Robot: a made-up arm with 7 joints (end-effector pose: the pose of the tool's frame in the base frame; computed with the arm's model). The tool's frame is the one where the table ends.
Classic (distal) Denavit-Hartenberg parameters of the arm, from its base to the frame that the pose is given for. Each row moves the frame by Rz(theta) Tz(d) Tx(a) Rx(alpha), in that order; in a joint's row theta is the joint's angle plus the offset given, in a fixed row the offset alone. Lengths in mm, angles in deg.
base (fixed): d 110.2, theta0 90, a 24.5, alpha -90
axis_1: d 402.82, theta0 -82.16, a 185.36, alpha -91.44
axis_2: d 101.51, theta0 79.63, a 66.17, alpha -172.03
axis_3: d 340.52, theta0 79.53, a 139.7, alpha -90
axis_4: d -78.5, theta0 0, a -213.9, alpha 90
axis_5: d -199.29, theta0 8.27, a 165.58, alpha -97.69
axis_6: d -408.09, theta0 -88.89, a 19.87, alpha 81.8
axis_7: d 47.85, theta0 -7.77, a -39, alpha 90
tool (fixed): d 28.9, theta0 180, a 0, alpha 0
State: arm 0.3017 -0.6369 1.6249 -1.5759 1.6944 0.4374 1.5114
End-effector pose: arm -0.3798 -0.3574 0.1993 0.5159 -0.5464 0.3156 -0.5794
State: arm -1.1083 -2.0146 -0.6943 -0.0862 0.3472 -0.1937 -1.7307
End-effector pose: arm -0.5489 -0.5327 0.4084 0.6440 -0.4181 0.1518 0.6224
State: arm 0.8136 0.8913 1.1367 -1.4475 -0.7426 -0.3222 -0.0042
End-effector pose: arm 0.0665 0.4777 0.3839 0.0365 0.6713 0.4492 0.5884
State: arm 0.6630 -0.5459 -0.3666 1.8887 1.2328 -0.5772 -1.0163
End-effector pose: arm -0.3047 0.0280 0.2664 0.1805 0.5192 -0.8287 0.1054
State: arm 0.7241 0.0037 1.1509 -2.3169 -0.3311 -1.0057 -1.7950
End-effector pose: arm -0.4874 0.3463 0.8241 0.5332 0.2486 0.4352 -0.6815
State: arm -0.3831 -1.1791 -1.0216 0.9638 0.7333 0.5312 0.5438
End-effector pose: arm -0.1364 -0.0741 0.5422 0.9334 0.0189 0.1533 0.3240
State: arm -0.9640 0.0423 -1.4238 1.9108 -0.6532 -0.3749 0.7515
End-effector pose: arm -0.1792 -0.0349 -0.5538 0.4488 0.1584 0.8676 0.1440
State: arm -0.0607 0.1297 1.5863 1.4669 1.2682 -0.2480 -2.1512
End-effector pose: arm -0.3533 -0.0398 0.2956 0.2925 -0.4107 0.7506 -0.4271
